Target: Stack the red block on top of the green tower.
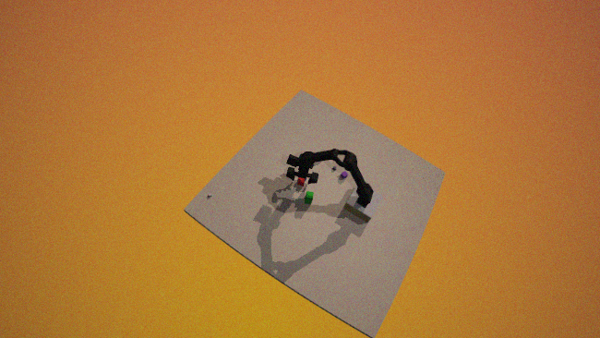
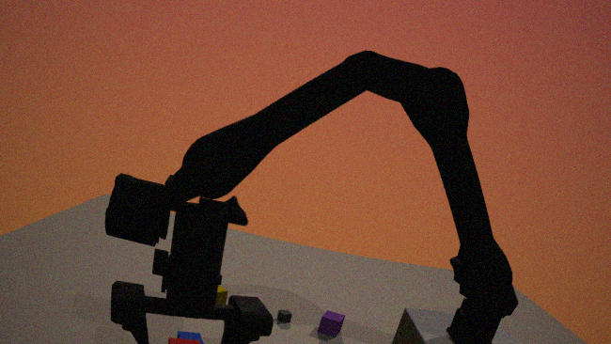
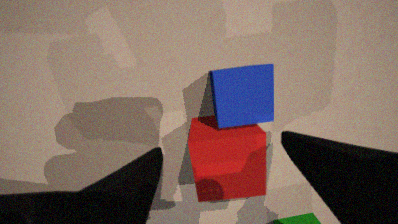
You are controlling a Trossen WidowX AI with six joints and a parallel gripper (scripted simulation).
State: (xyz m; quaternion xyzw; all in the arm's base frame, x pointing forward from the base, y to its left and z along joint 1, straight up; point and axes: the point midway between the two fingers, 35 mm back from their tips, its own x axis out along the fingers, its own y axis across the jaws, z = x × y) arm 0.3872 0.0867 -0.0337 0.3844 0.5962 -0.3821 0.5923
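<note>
The red block lies 1 cm above my gripper tip. The rest, counted from my gripper tip: blue block (4 cm to the right, 1 cm above); then small dark cube (22 cm to the right, 12 cm behind); then yellow block (23 cm to the right, 1 cm ahead, 1 cm above).
</note>
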